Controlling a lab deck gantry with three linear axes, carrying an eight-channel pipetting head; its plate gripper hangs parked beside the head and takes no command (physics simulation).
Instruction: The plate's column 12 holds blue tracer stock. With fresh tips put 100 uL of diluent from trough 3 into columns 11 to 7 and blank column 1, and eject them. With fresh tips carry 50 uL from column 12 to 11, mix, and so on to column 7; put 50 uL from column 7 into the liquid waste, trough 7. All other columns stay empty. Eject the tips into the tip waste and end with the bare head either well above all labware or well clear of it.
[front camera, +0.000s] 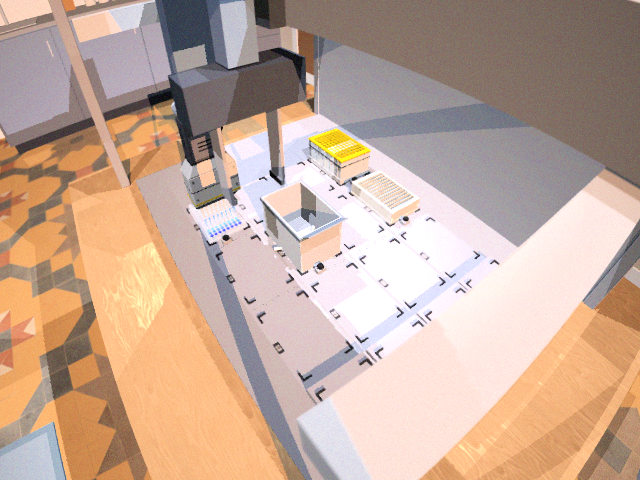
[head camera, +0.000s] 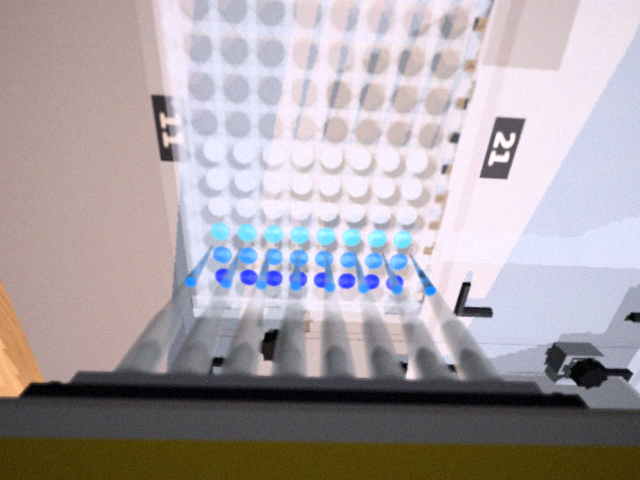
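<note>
The pipetting head (front camera: 206, 178) (head camera: 310, 423) is low over the clear plate (head camera: 242, 304) at the deck's left. Its eight tips (head camera: 295, 279) hold blue liquid at their lower ends, which appear near columns 10 and 11; exact height is unclear. Column 12 (head camera: 273, 278) is deep blue, column 11 (head camera: 273, 256) mid blue and column 10 (head camera: 273, 234) cyan. Columns 9 to 7 look whitish; the visible columns beyond look uncoloured. The parked plate gripper (front camera: 253, 189) hangs beside the head, fingers apart and empty. The yellow tip rack (front camera: 339, 147) and trough rack (front camera: 405, 209) stand farther back.
A large open-topped bin (front camera: 321, 249) stands right of the plate, near the parked gripper's fingers, with walls higher than the plate. Small dark knobs (front camera: 319, 266) (head camera: 588, 372) and corner brackets (head camera: 473, 311) stick up from the deck. A pale beam (front camera: 465, 330) crosses the front.
</note>
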